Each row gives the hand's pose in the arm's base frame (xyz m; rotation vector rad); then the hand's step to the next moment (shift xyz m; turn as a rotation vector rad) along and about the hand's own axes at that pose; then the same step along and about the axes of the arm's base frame.
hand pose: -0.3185 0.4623 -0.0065 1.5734 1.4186 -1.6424
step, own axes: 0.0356 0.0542 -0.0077 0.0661 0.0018 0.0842
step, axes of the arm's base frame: 0.0415 -0.0018 -0.0504 -0.0521 -0.0535 -0.0768
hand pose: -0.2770 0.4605 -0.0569 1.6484 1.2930 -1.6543
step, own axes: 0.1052 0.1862 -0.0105 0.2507 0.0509 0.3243
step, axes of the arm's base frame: 0.1452 -0.0445 -0.1509 -0.1626 -0.2268 -0.3045
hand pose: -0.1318 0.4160 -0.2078 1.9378 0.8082 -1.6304
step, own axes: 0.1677 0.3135 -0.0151 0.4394 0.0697 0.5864
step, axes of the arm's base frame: 0.2505 -0.1903 -0.1664 -0.3113 -0.3960 -0.5367
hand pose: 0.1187 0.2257 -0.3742 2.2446 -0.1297 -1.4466
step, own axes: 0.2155 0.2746 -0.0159 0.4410 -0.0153 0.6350
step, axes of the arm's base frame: 0.1550 -0.3078 -0.0575 -0.3677 -0.3370 -0.5909
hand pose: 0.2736 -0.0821 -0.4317 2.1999 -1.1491 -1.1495
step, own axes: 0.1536 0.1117 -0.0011 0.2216 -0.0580 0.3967
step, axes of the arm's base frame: -0.0034 -0.1899 -0.0001 -0.2237 -0.1386 -0.3750
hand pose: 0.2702 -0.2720 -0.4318 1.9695 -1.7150 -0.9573
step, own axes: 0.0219 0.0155 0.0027 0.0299 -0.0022 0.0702
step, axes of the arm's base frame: -0.0123 -0.0238 0.0028 -0.0457 -0.0171 -0.0587
